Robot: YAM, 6 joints.
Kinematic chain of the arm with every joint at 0, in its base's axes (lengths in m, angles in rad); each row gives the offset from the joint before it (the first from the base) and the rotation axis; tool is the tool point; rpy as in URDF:
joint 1: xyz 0 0 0.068 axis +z
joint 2: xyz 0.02 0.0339 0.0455 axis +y
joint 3: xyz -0.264 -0.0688 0 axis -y
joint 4: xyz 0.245 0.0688 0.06 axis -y
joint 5: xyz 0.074 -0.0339 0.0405 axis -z
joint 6: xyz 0.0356 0 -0.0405 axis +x
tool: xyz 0 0 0 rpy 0 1.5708 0
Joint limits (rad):
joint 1: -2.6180..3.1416
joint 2: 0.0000..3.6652
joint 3: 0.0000..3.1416
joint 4: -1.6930..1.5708
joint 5: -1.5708..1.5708
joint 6: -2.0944..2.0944
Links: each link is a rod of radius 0.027 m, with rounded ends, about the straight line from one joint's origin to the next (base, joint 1, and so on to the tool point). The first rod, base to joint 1, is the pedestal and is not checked.
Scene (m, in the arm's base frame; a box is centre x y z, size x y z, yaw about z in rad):
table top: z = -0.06
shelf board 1: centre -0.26 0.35 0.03 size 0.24 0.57 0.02 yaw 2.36
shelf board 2: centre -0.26 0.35 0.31 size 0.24 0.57 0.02 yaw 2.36
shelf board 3: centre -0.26 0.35 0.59 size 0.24 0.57 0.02 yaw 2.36
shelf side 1: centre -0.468 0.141 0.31 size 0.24 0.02 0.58 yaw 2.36
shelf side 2: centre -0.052 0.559 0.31 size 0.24 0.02 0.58 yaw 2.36
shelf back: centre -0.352 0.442 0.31 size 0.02 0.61 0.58 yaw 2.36
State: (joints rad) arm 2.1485 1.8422 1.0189 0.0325 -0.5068 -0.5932
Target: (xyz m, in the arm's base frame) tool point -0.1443 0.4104 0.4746
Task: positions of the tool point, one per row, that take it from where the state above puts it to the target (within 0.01 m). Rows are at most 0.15 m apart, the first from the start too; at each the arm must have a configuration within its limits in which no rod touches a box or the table.
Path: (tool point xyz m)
1: -0.1695 0.2671 0.1658
2: -0.1251 0.2227 0.1657
3: -0.0882 0.1748 0.1542
4: -0.0736 0.2428 0.2496
5: -0.0380 0.2753 0.3606
6: 0.0030 0.2642 0.4746
7: -0.0328 0.3189 0.4868
8: -0.0823 0.3693 0.4868
9: -0.1443 0.4104 0.4746

